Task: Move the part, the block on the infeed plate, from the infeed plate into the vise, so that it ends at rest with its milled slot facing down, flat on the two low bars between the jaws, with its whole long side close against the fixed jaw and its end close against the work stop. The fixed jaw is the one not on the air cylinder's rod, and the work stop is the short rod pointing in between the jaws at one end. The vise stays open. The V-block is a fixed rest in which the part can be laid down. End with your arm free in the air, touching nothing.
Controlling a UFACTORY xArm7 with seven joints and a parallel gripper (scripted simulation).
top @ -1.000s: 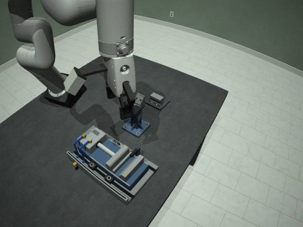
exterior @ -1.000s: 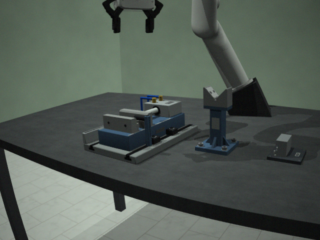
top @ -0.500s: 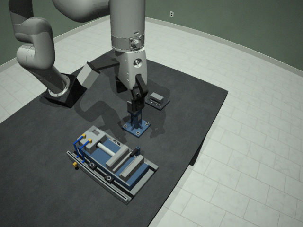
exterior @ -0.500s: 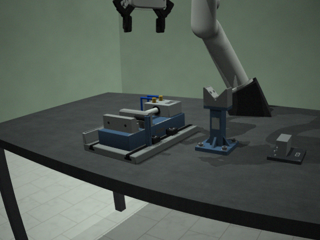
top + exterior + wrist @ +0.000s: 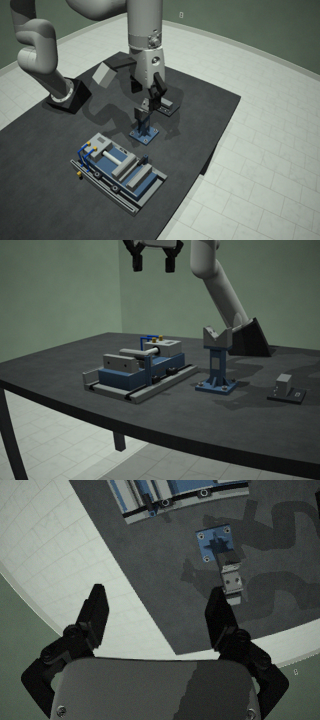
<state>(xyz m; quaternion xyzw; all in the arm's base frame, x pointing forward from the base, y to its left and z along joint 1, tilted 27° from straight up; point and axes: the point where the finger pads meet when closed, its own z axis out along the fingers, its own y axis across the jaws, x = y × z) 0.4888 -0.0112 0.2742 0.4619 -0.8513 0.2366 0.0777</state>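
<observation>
Now: the part 5 cm behind my hand, 31 cm to the left of it and 29 cm below it. The rest, counted from my hand: work stop 1 cm ahead, 5 cm to the right, 23 cm below; then moving jaw 4 cm behind, 8 cm to the right, 24 cm below; then fixed jaw 3 cm ahead, 10 cm to the right, 24 cm below.
</observation>
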